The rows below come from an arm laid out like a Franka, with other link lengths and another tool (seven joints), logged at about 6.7 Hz.
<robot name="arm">
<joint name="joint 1" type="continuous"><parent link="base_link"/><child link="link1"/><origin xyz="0 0 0.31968" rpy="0 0 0"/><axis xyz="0 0 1"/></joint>
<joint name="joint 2" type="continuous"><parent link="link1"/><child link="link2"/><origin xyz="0 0 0" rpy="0 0 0"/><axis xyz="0 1 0"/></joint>
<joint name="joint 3" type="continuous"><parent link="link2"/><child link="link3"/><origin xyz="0 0 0.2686" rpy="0 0 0"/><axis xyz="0 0 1"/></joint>
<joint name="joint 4" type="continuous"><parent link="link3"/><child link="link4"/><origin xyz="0.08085 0 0" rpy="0 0 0"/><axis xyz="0 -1 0"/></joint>
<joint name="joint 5" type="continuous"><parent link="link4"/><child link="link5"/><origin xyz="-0.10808 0 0.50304" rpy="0 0 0"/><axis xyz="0 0 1"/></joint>
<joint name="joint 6" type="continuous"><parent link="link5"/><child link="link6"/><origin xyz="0 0 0" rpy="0 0 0"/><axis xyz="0 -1 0"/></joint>
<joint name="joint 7" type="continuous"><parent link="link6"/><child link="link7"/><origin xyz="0.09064 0 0" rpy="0 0 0"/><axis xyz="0 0 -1"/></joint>
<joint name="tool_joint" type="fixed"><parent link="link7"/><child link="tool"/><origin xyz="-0.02 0.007 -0.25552" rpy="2.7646 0 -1.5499"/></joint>
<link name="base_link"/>
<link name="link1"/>
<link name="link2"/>
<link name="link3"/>
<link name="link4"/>
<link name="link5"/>
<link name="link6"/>
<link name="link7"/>
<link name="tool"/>
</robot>
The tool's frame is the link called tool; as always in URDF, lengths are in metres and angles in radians. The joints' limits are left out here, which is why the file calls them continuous.
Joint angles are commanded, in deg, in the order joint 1, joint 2, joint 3, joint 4, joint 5, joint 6, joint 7. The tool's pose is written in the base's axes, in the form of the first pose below.
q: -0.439, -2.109, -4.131, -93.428, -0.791, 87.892, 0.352
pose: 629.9 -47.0 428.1 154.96 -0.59 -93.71
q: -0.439, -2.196, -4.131, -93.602, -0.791, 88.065, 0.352
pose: 630.0 -47.0 427.6 155.04 -0.58 -93.70
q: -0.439, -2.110, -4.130, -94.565, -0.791, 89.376, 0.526
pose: 633.3 -47.2 418.4 155.31 -0.60 -93.86
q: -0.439, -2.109, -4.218, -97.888, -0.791, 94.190, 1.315
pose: 644.1 -48.6 390.4 156.81 -0.64 -94.69
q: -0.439, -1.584, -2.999, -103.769, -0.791, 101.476, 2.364
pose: 654.8 -34.8 333.4 157.70 -0.70 -94.44
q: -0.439, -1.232, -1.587, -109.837, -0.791, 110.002, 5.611
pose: 663.7 -17.5 278.1 159.85 -0.61 -96.19
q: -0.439, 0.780, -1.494, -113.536, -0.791, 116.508, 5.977
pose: 668.4 -16.3 225.8 160.64 -0.56 -96.38
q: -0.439, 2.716, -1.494, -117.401, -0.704, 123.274, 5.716
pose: 668.0 -15.9 173.9 161.60 -0.43 -96.09
